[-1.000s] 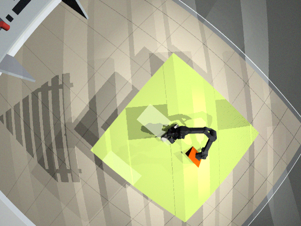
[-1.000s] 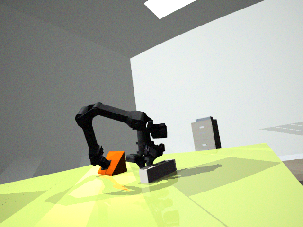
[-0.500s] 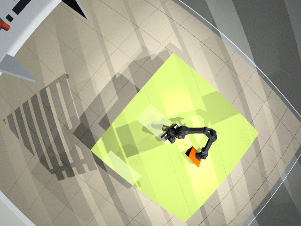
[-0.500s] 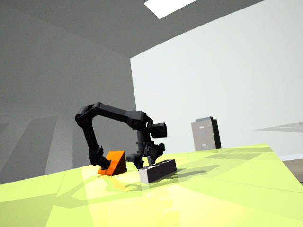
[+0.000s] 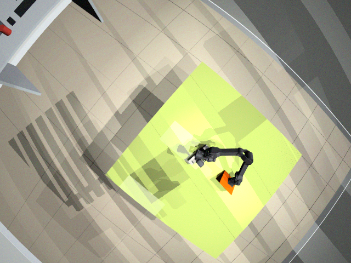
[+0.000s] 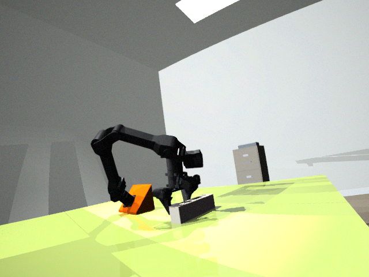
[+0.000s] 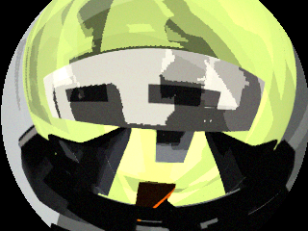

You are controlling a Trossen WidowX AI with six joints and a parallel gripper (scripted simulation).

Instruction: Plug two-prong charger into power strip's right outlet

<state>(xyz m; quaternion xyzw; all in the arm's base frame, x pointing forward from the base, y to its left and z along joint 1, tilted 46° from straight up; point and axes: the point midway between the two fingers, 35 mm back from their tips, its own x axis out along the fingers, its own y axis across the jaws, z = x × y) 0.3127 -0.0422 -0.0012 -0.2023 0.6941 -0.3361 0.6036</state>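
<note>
The dark two-prong charger lies 20 mm ahead of my gripper tip and 10 mm above it.
</note>
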